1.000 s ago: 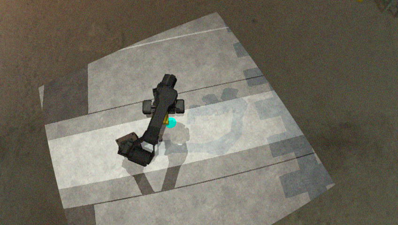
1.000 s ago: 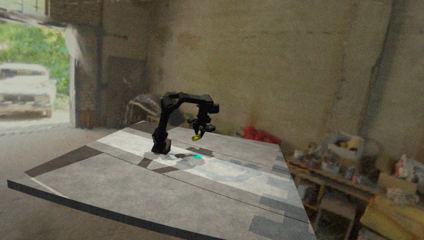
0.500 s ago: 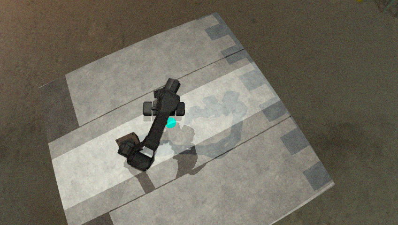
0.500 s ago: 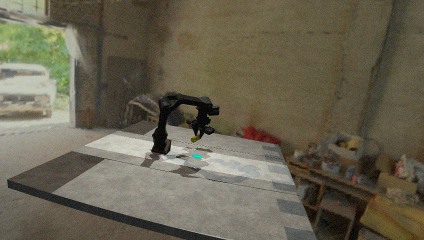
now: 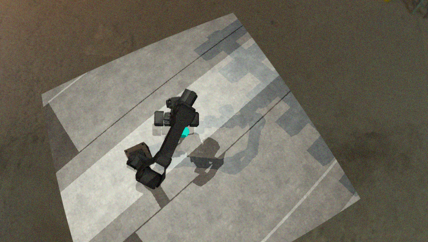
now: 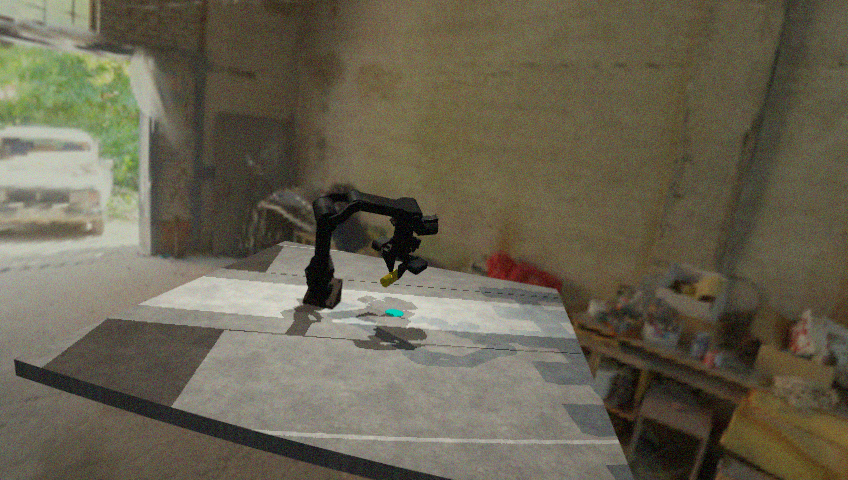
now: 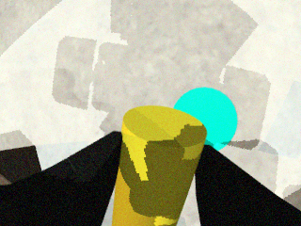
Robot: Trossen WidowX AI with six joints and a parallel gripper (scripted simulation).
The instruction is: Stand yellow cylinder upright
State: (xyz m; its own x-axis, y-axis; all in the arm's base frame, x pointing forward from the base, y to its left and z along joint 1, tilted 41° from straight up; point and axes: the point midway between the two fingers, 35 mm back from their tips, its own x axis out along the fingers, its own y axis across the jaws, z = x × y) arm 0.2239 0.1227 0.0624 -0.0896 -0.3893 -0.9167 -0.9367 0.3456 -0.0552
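The cyan circle lies 12 cm below my gripper tip, 2 cm ahead of it and 1 cm to the right of it. Round my gripper tip: yellow cylinder: 2 cm to the right, 1 cm below, 1 cm behind.
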